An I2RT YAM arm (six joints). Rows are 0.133 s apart.
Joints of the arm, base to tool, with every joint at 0 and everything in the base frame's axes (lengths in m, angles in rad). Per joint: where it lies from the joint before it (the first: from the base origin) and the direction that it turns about. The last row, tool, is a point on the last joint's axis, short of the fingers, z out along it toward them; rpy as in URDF.
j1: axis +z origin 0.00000 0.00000 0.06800
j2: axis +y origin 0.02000 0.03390 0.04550
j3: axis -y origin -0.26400 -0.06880 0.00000
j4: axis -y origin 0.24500 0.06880 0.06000
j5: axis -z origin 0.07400 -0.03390 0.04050
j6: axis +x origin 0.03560 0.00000 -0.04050
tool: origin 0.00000 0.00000 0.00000 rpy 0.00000 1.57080 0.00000
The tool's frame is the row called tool.
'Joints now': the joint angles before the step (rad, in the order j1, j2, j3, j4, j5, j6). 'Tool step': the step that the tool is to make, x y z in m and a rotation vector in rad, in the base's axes. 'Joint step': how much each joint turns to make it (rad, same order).
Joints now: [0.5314 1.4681 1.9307 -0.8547 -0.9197 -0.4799]
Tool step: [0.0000 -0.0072 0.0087 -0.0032 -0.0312 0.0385]
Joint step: [-0.0271 0.0290 0.0841 -0.0890 -0.0530 -0.0732]
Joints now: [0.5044 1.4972 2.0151 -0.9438 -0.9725 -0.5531]
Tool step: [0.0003 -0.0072 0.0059 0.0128 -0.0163 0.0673]
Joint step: [-0.0306 0.0299 0.0737 -0.0866 -0.0899 -0.0743]
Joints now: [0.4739 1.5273 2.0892 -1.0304 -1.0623 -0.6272]
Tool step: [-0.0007 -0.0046 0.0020 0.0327 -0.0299 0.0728]
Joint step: [-0.0198 0.0068 0.0173 -0.0259 -0.0896 -0.0634]
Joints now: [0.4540 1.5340 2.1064 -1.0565 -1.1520 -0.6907]
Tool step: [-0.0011 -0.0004 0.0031 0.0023 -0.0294 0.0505]
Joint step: [-0.0017 0.0360 0.0744 -0.0941 -0.0402 -0.0901]
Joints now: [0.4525 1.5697 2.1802 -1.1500 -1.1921 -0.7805]
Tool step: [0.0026 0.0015 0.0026 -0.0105 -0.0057 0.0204]
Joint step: [0.0003 0.0516 0.0924 -0.0935 -0.0106 -0.0572]
